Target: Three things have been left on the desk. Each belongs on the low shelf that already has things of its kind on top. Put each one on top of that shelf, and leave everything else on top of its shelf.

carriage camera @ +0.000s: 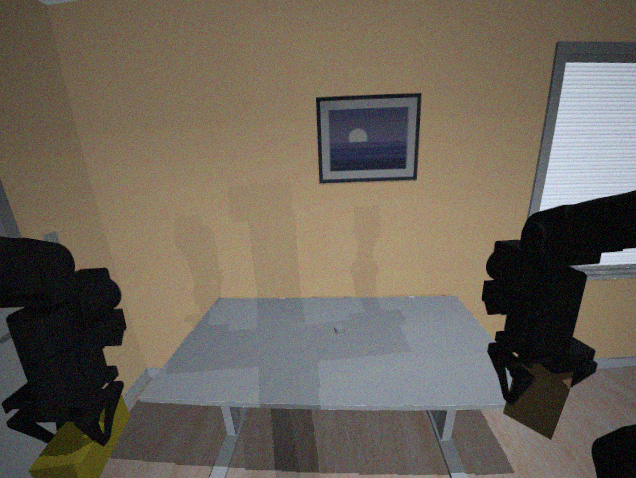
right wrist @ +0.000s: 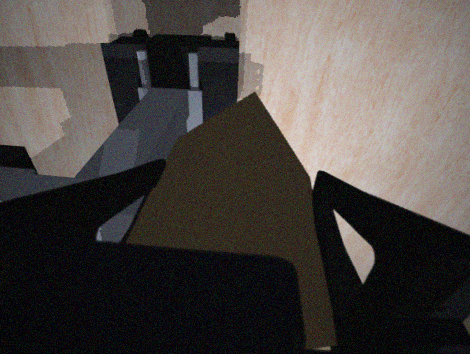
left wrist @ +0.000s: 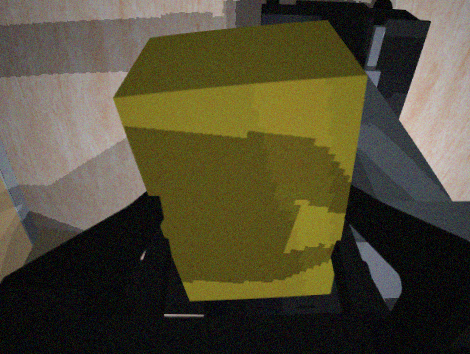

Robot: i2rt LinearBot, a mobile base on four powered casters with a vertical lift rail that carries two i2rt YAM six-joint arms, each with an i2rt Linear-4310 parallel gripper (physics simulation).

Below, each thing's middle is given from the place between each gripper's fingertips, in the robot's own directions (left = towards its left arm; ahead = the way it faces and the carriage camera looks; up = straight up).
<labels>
My left gripper is now 121 cm short of the framed moon picture (carriage camera: pixel 364 138), 72 cm to the left of it and 44 cm below it.
The framed moon picture lies 1220 mm ahead of my right hand, 430 mm above it and 80 mm to the right of it.
</labels>
